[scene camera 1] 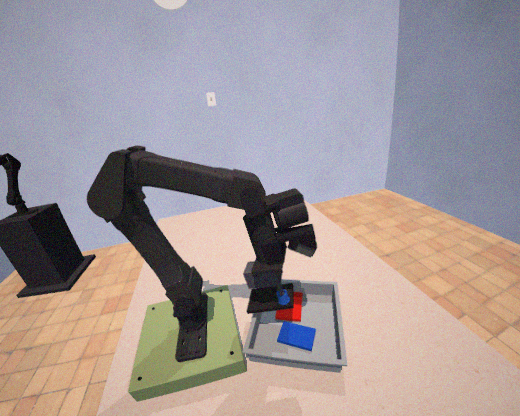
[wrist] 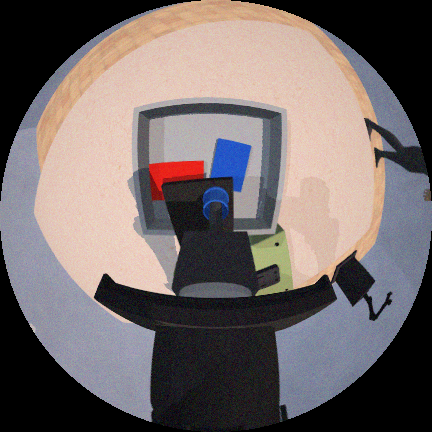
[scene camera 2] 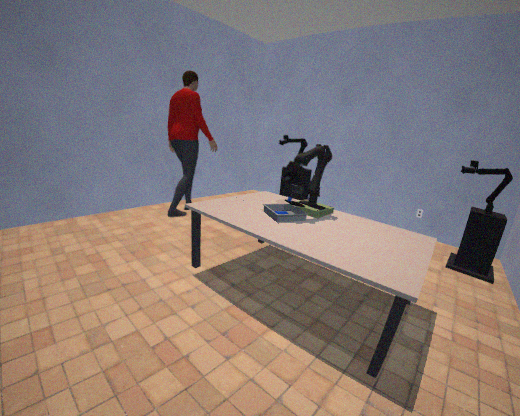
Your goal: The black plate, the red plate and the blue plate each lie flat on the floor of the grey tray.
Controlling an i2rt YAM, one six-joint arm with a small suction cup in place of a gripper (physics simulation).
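Observation:
There's a blue plate (scene camera 1: 295,335) resting on a grey tray (scene camera 1: 321,309), and a red plate (wrist: 160,172) sits on the grey tray too. The wrist view also shows the blue plate (wrist: 230,159) and the grey tray (wrist: 183,129). Scene camera 2 does not show the red plate, which is hidden by the grey tray. Then there's a black plate (scene camera 1: 265,299), which you can also see in the wrist view (wrist: 183,198). My suction cup (scene camera 1: 283,300) carries the black plate, and the black plate touches nothing else.

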